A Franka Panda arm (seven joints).
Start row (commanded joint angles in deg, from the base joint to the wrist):
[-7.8 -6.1 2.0 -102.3 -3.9 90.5 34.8]
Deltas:
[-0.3 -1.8 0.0 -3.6 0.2 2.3 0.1]
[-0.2 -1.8 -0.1 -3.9 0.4 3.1 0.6]
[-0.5 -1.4 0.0 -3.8 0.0 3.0 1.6]
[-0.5 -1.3 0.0 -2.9 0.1 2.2 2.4]
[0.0 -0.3 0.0 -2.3 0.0 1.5 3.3]
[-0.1 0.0 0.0 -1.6 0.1 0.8 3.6]
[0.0 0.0 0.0 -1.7 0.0 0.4 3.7]
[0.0 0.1 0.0 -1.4 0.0 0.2 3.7]
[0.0 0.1 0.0 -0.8 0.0 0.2 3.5]
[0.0 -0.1 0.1 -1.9 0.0 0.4 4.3]
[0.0 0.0 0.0 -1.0 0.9 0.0 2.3]
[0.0 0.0 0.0 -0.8 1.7 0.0 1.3]
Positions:
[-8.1 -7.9 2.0 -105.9 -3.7 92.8 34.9]
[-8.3 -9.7 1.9 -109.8 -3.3 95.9 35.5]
[-8.8 -11.1 1.9 -113.6 -3.3 98.9 37.1]
[-9.3 -12.4 1.9 -116.5 -3.2 101.1 39.5]
[-9.3 -12.7 1.9 -118.8 -3.2 102.6 42.8]
[-9.4 -12.7 1.9 -120.4 -3.1 103.4 46.4]
[-9.4 -12.7 1.9 -122.1 -3.1 103.8 50.1]
[-9.4 -12.6 1.9 -123.5 -3.1 104.0 53.8]
[-9.4 -12.5 1.9 -124.3 -3.1 104.2 57.3]
[-9.4 -12.6 2.0 -126.2 -3.1 104.6 61.6]
[-9.4 -12.6 2.0 -127.2 -2.2 104.6 63.9]
[-9.4 -12.6 2.0 -128.0 -0.5 104.6 65.2]

